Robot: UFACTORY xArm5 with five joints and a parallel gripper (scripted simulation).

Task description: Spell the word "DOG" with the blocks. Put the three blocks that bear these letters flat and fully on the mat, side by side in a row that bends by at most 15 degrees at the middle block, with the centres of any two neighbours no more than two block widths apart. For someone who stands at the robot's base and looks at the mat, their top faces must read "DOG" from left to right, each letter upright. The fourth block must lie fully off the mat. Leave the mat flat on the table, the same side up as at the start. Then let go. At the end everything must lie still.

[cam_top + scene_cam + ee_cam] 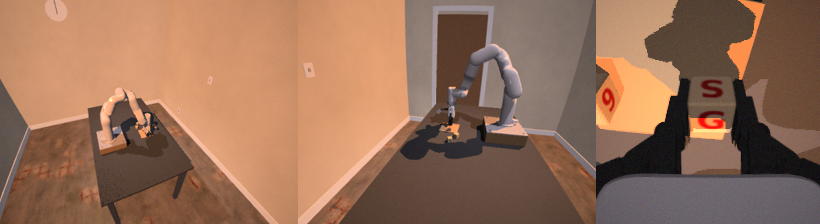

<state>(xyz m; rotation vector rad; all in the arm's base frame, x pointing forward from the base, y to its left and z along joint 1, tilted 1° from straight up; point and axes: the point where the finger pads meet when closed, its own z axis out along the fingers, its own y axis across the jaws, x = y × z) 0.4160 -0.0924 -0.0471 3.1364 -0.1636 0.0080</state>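
Now: hand 10 mm short of the orange mat, 50 mm to the right of it and 30 mm above it.
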